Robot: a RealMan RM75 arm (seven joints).
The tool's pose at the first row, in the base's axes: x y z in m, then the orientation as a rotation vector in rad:
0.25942 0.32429 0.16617 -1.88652 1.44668 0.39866
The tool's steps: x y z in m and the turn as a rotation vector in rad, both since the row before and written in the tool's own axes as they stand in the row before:
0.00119 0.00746 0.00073 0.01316 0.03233 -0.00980
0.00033 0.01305 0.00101 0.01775 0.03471 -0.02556
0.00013 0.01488 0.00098 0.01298 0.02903 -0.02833
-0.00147 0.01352 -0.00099 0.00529 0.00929 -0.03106
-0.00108 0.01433 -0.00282 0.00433 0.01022 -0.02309
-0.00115 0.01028 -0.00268 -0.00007 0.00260 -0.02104
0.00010 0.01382 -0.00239 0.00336 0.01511 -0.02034
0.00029 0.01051 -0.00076 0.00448 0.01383 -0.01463
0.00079 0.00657 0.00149 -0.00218 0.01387 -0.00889
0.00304 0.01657 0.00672 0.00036 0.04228 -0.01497
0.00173 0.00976 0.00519 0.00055 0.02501 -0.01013
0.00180 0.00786 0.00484 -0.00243 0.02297 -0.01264
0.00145 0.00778 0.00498 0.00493 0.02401 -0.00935
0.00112 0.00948 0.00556 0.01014 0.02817 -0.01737
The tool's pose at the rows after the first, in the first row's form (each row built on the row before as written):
0.25300 0.32309 0.16231 -1.89690 1.45721 0.35466
0.24125 0.32204 0.15663 -1.91452 1.45272 0.29725
0.22795 0.32077 0.15001 -1.93473 1.44168 0.24727
0.21502 0.31945 0.14588 -1.95483 1.41575 0.22026
0.20119 0.31630 0.14225 -1.97037 1.39833 0.19671
0.19102 0.31378 0.14016 -1.98521 1.37866 0.18462
0.17845 0.30966 0.13550 -2.00090 1.36688 0.15820
0.16936 0.30688 0.13095 -2.01130 1.35976 0.13477
0.16455 0.30578 0.12629 -2.02335 1.35967 0.11854
0.15383 0.30372 0.11181 -2.04592 1.37014 0.06917
0.14801 0.30295 0.10229 -2.05956 1.37472 0.03892
0.14380 0.30218 0.09391 -2.07658 1.37602 0.01157
0.13963 0.30159 0.08556 -2.08536 1.37925 -0.02072
0.13423 0.30098 0.07594 -2.09612 1.37488 -0.06440

